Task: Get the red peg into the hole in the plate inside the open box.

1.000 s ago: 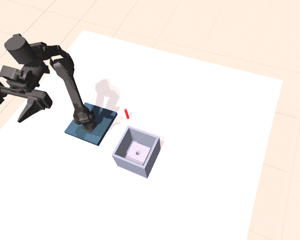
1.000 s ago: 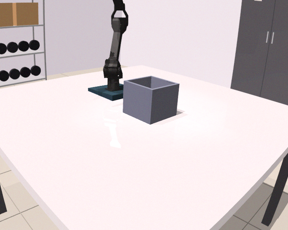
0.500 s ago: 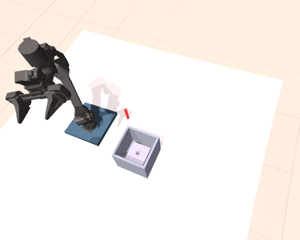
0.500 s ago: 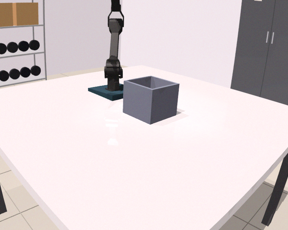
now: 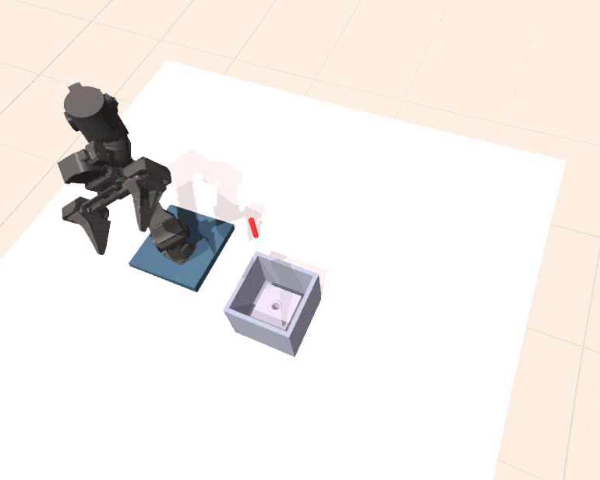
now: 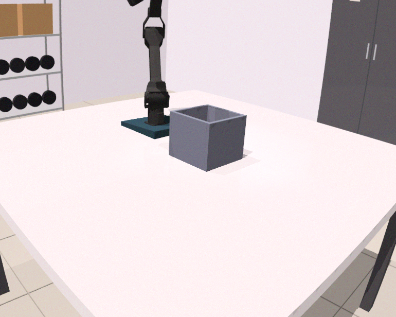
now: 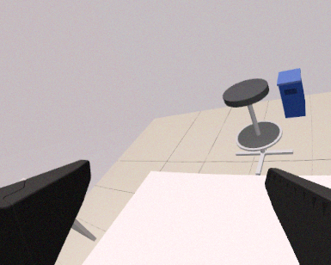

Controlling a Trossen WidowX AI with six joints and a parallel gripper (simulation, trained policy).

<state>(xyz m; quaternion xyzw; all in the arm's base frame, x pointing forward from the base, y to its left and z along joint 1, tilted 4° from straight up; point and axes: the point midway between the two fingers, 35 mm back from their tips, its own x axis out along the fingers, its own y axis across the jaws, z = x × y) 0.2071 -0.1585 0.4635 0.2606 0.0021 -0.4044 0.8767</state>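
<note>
Now: the red peg 450 mm below my gripper tip, 320 mm to the left of it and 60 mm behind it. From my gripper tip the other things lie so: plate (450 mm below, 160 mm to the left, 120 mm ahead).
</note>
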